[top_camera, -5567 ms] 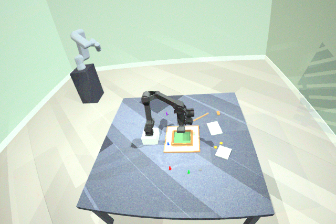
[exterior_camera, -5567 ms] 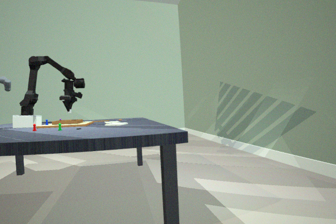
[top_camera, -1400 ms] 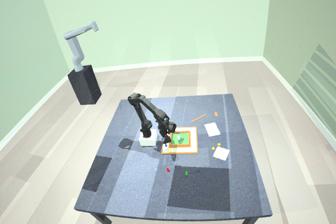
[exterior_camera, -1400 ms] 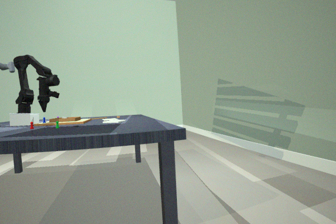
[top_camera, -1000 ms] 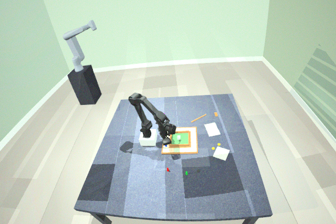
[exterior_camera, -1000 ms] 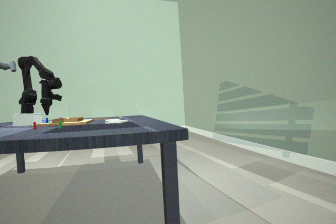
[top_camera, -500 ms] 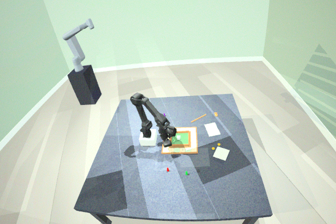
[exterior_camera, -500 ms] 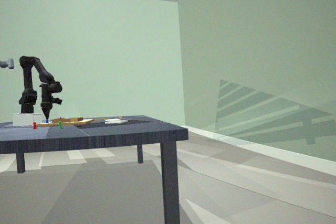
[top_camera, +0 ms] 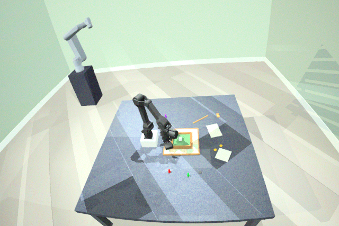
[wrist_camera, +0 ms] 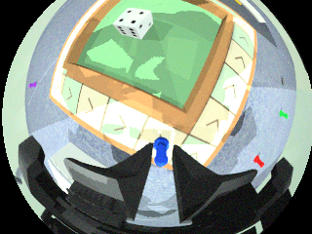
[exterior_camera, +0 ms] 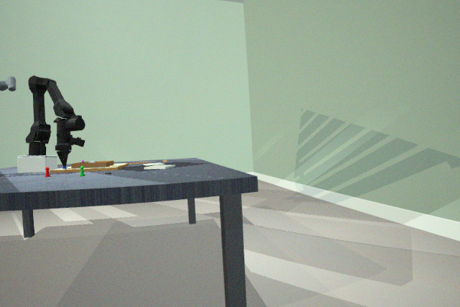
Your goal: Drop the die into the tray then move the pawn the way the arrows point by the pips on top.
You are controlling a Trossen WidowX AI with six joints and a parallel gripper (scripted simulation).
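The white die lies 100 mm ahead of my gripper tip and 80 mm to the left of it. Round my gripper tip: green dice tray: 110 mm ahead, 70 mm to the left, 20 mm below; then blue pawn: 10 mm above; then dark disc: 250 mm ahead, 230 mm to the right, 20 mm below.
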